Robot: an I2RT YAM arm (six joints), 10 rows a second.
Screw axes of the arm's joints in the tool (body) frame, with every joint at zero. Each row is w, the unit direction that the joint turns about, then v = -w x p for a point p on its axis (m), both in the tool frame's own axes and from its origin. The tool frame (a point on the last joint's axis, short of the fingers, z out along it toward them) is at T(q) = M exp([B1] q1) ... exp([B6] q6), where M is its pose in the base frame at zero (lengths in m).
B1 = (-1, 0, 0, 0, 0.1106, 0)
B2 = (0, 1, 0, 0.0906, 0, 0.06)
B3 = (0, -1, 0, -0.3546, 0, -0.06)
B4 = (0, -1, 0, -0.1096, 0, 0)
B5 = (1, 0, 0, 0, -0.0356, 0)
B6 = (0, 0, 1, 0, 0, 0)
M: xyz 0.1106 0 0.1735 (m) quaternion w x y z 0.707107 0 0.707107 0
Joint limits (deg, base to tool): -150..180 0..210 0..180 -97..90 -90..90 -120..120
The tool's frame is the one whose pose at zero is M.
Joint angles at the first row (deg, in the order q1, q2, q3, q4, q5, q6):
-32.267, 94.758, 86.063, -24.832, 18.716, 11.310
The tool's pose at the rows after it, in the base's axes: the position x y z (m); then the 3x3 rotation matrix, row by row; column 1 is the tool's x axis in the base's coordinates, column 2 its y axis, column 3 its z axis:
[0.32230 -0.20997 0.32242], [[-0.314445 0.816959 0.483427], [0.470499 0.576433 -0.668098], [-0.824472 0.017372 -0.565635]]
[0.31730 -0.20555 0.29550], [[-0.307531 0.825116 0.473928], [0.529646 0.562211 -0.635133], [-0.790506 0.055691 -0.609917]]
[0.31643 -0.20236 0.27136], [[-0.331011 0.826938 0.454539], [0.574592 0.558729 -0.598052], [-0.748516 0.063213 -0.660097]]
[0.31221 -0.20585 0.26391], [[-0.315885 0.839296 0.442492], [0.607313 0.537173 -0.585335], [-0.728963 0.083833 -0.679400]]
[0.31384 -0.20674 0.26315], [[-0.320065 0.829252 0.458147], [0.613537 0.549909 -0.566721], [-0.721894 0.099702 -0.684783]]
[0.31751 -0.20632 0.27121], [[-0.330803 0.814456 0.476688], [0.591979 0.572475 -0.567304], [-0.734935 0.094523 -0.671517]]
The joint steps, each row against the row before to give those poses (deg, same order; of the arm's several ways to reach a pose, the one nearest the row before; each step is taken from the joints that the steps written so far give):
0.873, 0.896, -1.784, -0.426, -0.146, 3.220
0.056, -0.691, -5.814, 2.074, -1.353, 3.297
0.245, 0.789, -3.411, 0.485, -1.112, 1.698
-0.874, 0.168, -1.076, -0.112, -0.899, 1.612
-0.123, 0.400, 0.328, 0.010, -1.511, -0.037
0.320, 0.089, 1.591, -0.335, -0.320, -1.327

